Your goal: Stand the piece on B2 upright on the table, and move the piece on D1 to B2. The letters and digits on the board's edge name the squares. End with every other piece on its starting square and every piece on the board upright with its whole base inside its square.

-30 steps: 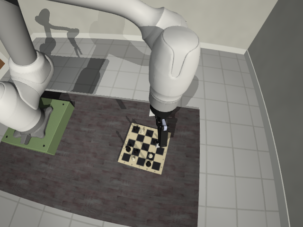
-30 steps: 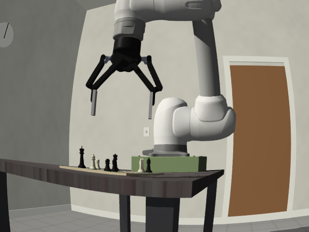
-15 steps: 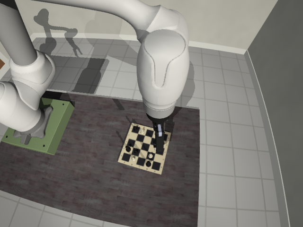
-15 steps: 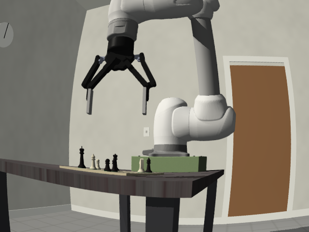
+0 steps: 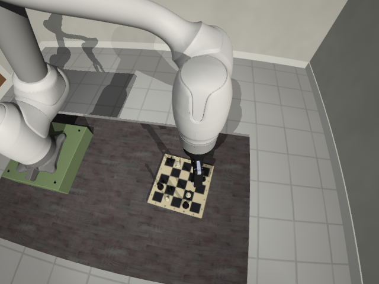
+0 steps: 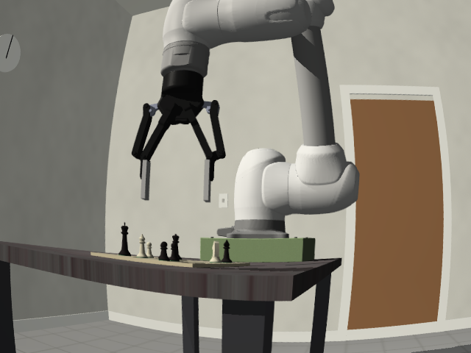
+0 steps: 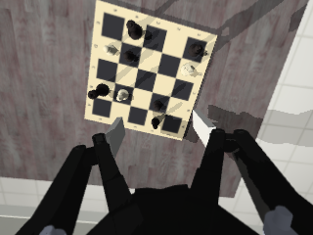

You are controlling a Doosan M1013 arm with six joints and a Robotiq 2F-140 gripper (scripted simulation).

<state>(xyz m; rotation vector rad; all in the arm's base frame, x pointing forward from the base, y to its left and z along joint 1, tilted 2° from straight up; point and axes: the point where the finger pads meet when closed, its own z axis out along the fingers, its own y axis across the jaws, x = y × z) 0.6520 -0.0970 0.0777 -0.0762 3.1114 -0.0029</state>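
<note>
My gripper is now 50 mm past the chessboard, 20 mm to the left of it and 130 mm above it. Round my hand: white pawn: 110 mm behind, 80 mm to the right, 110 mm below.
</note>
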